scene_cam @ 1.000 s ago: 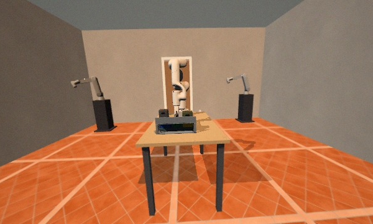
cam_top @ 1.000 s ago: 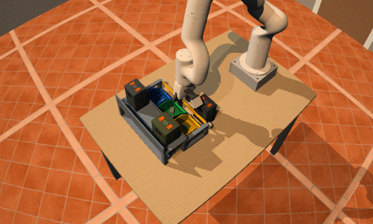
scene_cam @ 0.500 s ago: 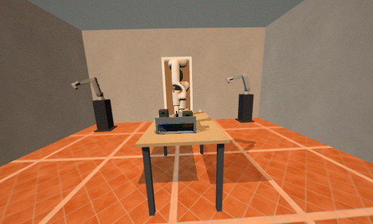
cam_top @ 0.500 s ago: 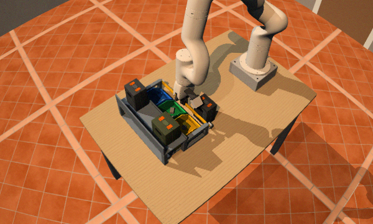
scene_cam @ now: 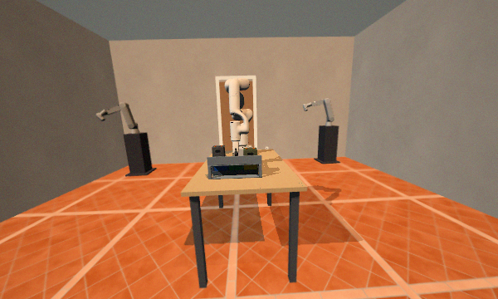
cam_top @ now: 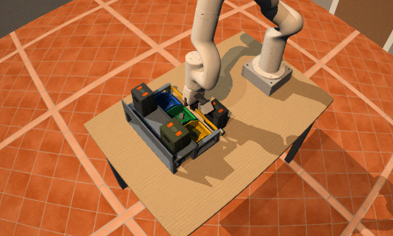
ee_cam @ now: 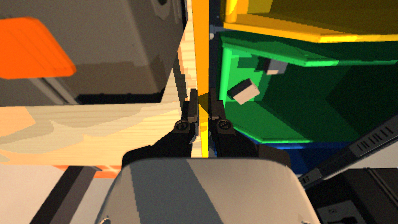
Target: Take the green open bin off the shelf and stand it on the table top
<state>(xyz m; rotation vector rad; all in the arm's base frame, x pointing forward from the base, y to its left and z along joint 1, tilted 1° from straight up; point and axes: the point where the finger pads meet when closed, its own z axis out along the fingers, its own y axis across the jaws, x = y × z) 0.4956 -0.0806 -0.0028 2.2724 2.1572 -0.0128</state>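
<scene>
The thin yellow rod is 20 mm below my hand. The rest, counted from my hand: green bin (100 mm ahead, 30 mm below, 10 mm to the right); yellow bin (110 mm to the left, 110 mm ahead, 30 mm below); dark box (110 mm to the left, 40 mm behind, 10 mm below).
</scene>
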